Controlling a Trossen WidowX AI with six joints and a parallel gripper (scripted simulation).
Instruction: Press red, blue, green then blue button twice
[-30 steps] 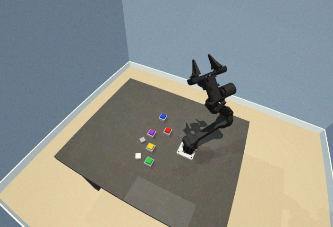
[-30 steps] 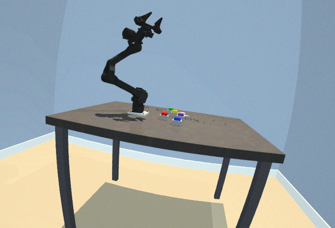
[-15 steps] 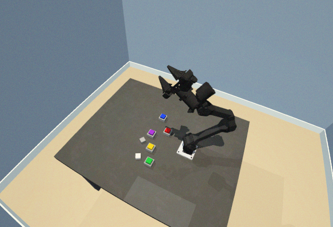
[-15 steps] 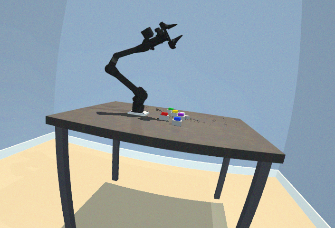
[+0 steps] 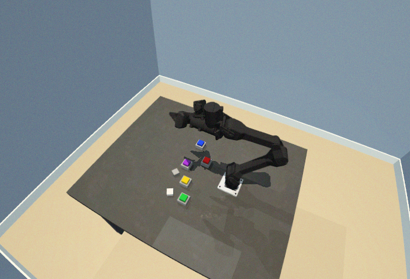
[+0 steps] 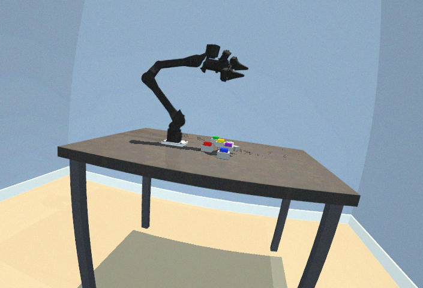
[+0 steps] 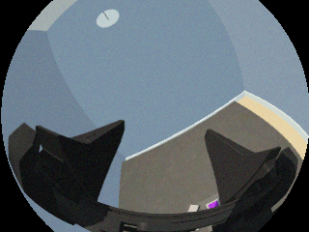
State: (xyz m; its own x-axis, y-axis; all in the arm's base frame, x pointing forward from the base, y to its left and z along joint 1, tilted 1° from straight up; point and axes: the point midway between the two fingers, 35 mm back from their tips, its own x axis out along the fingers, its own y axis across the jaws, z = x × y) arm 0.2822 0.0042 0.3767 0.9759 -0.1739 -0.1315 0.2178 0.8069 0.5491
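The red button is 36 cm below my gripper tip, 13 cm behind it and 6 cm to the right of it. The rest, counted from my gripper tip: yellow button 36 cm below, 10 cm to the left, 8 cm behind; grey block 38 cm below, 6 cm to the left, 1 cm behind; purple button 36 cm below, 4 cm behind.
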